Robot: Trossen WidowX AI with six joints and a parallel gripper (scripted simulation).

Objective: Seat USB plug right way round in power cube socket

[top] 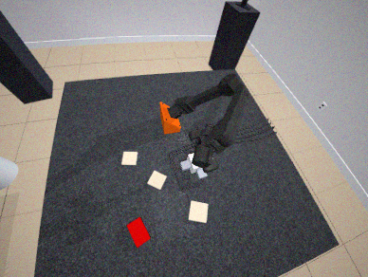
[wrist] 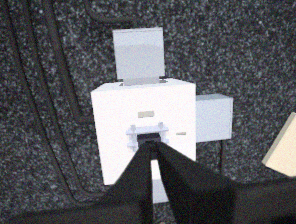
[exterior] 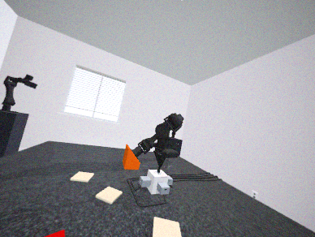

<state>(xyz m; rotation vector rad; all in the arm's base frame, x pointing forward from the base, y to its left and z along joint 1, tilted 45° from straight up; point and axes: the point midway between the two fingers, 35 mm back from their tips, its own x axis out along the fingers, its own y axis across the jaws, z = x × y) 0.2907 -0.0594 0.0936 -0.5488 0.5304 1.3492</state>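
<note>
My gripper tip is now 2 cm above the dark USB plug.
</note>
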